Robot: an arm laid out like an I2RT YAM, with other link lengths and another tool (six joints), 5 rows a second.
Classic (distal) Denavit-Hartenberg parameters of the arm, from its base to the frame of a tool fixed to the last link. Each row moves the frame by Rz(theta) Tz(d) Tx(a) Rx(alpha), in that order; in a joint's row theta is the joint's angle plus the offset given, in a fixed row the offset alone. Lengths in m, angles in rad.
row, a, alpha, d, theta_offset
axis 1, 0.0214, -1.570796, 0.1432, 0
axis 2, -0.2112, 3.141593, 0, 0
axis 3, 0.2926, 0, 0, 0.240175
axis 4, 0.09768, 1.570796, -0.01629, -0.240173
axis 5, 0, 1.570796, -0.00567, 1.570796
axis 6, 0.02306, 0.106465, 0.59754, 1.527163
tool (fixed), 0, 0, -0.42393, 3.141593
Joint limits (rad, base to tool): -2.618..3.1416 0..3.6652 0..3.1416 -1.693..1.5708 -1.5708..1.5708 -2.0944..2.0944
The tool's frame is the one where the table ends.
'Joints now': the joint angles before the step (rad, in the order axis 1, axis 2, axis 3, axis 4, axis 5, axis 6). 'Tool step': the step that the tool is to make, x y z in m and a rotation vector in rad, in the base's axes. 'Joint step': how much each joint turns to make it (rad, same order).
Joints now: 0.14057 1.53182 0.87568 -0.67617 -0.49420 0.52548
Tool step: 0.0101 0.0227 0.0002 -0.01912 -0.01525 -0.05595
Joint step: 0.08169 -0.00004 -0.00006 0.07520 0.05838 0.14158
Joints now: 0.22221 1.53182 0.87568 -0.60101 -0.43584 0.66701
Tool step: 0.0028 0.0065 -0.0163 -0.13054 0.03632 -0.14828
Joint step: 0.09565 0.00016 0.00019 -0.00007 0.18651 0.20780
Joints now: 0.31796 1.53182 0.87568 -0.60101 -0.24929 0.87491
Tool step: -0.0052 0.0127 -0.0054 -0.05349 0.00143 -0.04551
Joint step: 0.07668 -0.00020 -0.00019 0.00114 0.08506 0.10300
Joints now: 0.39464 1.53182 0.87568 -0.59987 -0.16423 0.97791
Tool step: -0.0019 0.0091 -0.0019 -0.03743 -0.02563 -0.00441
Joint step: 0.05114 0.00020 0.00034 0.01321 0.05991 0.03894
